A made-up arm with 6 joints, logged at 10 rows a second.
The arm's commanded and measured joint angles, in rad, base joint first. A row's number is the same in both.
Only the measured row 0 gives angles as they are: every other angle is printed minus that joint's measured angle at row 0.
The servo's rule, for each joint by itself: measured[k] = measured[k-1] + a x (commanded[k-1-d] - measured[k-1]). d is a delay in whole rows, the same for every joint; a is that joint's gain. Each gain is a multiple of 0.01, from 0.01 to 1. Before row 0 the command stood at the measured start. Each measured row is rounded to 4 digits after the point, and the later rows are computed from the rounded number. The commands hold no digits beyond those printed.
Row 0, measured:
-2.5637 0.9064 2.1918 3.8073 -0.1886 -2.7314
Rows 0 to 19, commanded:
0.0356 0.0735 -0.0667 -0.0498 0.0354 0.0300
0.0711 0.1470 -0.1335 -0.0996 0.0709 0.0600
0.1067 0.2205 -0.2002 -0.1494 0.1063 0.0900
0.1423 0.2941 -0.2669 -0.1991 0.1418 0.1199
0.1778 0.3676 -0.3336 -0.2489 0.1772 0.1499
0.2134 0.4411 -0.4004 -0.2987 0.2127 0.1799
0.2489 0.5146 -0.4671 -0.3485 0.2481 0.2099
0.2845 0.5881 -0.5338 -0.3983 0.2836 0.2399
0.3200 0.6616 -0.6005 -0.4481 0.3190 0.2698
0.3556 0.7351 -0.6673 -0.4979 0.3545 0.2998
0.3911 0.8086 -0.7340 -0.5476 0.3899 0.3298
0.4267 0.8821 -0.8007 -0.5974 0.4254 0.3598
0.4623 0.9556 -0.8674 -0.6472 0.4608 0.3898
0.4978 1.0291 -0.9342 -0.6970 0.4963 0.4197
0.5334 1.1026 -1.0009 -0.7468 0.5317 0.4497
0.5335 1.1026 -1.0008 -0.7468 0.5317 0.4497
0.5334 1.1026 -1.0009 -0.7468 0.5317 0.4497
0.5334 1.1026 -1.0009 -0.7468 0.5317 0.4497
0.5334 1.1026 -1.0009 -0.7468 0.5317 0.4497
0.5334 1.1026 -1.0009 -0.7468 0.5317 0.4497
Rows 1 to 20, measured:
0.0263 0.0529 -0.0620 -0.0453 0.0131 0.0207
0.0595 0.1207 -0.1285 -0.0947 0.0345 0.0478
0.0944 0.1926 -0.1952 -0.1445 0.0611 0.0769
0.1298 0.2657 -0.2619 -0.1942 0.0910 0.1066
0.1653 0.3391 -0.3286 -0.2440 0.1229 0.1365
0.2009 0.4125 -0.3954 -0.2938 0.1561 0.1664
0.2364 0.4860 -0.4621 -0.3436 0.1901 0.1964
0.2720 0.5595 -0.5288 -0.3934 0.2247 0.2264
0.3075 0.6330 -0.5955 -0.4432 0.2596 0.2563
0.3431 0.7065 -0.6623 -0.4930 0.2947 0.2863
0.3786 0.7800 -0.7290 -0.5427 0.3299 0.3163
0.4142 0.8535 -0.7957 -0.5925 0.3652 0.3463
0.4498 0.9270 -0.8624 -0.6423 0.4006 0.3763
0.4853 1.0005 -0.9292 -0.6921 0.4360 0.4062
0.5209 1.0740 -0.9959 -0.7419 0.4714 0.4362
0.5302 1.0946 -1.0005 -0.7464 0.4937 0.4455
0.5326 1.1004 -1.0009 -0.7468 0.5078 0.4484
0.5332 1.1020 -1.0009 -0.7468 0.5166 0.4493
0.5333 1.1024 -1.0009 -0.7468 0.5222 0.4496
0.5334 1.1025 -1.0009 -0.7468 0.5257 0.4497
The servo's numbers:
d 0
a 0.74 0.72 0.93 0.91 0.37 0.69

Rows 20 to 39, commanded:
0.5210 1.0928 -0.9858 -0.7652 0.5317 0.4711
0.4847 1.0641 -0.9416 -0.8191 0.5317 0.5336
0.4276 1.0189 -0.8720 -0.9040 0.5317 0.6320
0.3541 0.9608 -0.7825 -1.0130 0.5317 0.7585
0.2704 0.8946 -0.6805 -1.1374 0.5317 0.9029
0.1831 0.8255 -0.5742 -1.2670 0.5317 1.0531
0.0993 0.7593 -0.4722 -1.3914 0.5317 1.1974
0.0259 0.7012 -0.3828 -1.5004 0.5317 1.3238
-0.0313 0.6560 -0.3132 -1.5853 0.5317 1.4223
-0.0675 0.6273 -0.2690 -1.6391 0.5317 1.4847
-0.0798 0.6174 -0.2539 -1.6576 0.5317 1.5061
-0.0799 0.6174 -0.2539 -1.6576 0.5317 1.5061
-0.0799 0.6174 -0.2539 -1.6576 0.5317 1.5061
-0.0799 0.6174 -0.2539 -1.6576 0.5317 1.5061
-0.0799 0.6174 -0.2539 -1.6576 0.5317 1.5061
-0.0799 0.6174 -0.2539 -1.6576 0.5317 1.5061
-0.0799 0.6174 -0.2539 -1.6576 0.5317 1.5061
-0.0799 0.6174 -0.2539 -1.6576 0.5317 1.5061
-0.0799 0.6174 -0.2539 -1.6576 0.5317 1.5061
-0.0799 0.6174 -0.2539 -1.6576 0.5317 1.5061
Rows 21 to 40, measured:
0.5242 1.0955 -0.9869 -0.7635 0.5279 0.4645
0.4950 1.0729 -0.9448 -0.8141 0.5293 0.5122
0.4451 1.0340 -0.8771 -0.8959 0.5302 0.5949
0.3778 0.9813 -0.7891 -1.0025 0.5308 0.7078
0.2983 0.9189 -0.6881 -1.1253 0.5311 0.8424
0.2131 0.8517 -0.5822 -1.2542 0.5313 0.9878
0.1289 0.7852 -0.4799 -1.3791 0.5314 1.1324
0.0527 0.7247 -0.3896 -1.4895 0.5315 1.2645
-0.0095 0.6752 -0.3185 -1.5767 0.5316 1.3734
-0.0524 0.6407 -0.2725 -1.6335 0.5316 1.4502
-0.0727 0.6239 -0.2552 -1.6554 0.5316 1.4888
-0.0780 0.6192 -0.2540 -1.6574 0.5316 1.5007
-0.0794 0.6179 -0.2539 -1.6576 0.5316 1.5044
-0.0798 0.6175 -0.2539 -1.6576 0.5316 1.5056
-0.0799 0.6174 -0.2539 -1.6576 0.5316 1.5059
-0.0799 0.6174 -0.2539 -1.6576 0.5316 1.5060
-0.0799 0.6174 -0.2539 -1.6576 0.5316 1.5061
-0.0799 0.6174 -0.2539 -1.6576 0.5316 1.5061
-0.0799 0.6174 -0.2539 -1.6576 0.5316 1.5061
-0.0799 0.6174 -0.2539 -1.6576 0.5316 1.5061

